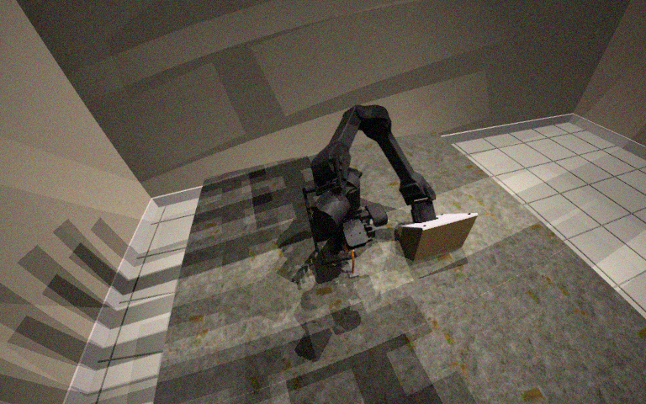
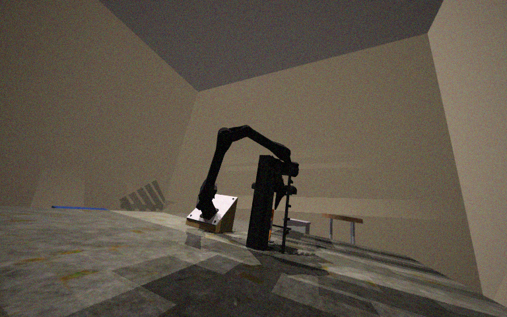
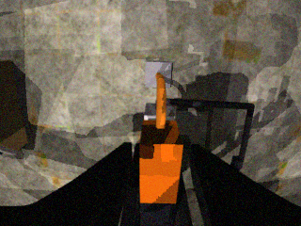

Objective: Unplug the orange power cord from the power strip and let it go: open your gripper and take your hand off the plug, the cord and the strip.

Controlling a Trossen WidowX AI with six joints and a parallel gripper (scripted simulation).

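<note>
Right now my gripper tip is 1 cm short of the orange plug, 4 cm to the left of it and 1 cm above it. Round my gripper tip: thin black frame (10 cm ahead, 9 cm to the right, 1 cm above); black upright block (1 cm ahead, 13 cm to the right, 3 cm above).
</note>
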